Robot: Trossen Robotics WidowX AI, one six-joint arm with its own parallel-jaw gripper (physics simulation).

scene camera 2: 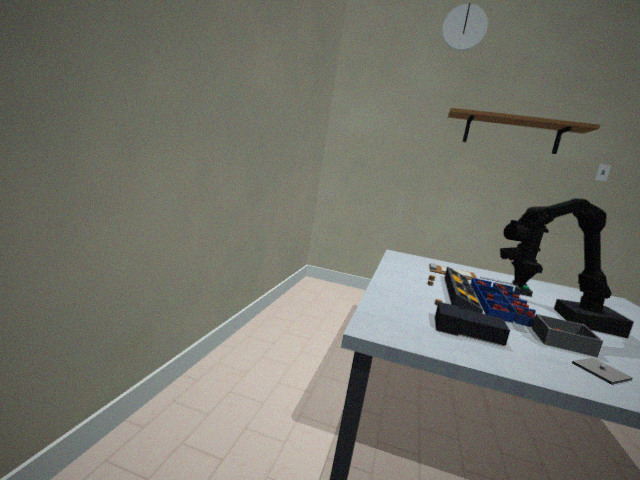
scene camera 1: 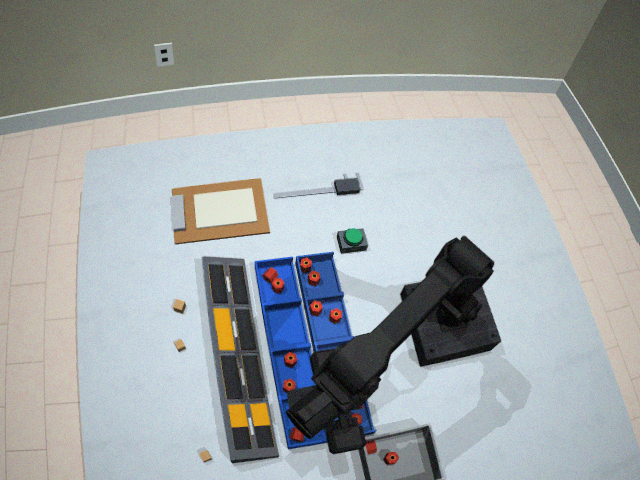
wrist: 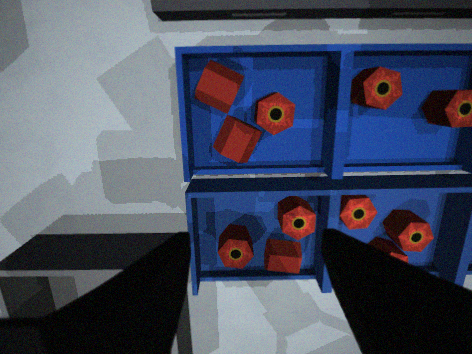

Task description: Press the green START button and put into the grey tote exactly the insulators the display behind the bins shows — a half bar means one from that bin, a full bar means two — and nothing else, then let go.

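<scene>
The display shows a full yellow bar in its second row, left, and half bars on both sides of its fourth row. The green button stands beyond the bins. The second left-column blue bin is empty. The grey tote holds one upright insulator and one lying insulator. My gripper is open and empty above the right-column end bin. That bin holds two upright insulators and a lying one. The arm hides the fingertips in scene camera 1.
The left-column end bin holds an upright insulator and two lying ones. A black box stands at the display's end. A clipboard, a caliper, small wooden blocks and a flat plate lie around.
</scene>
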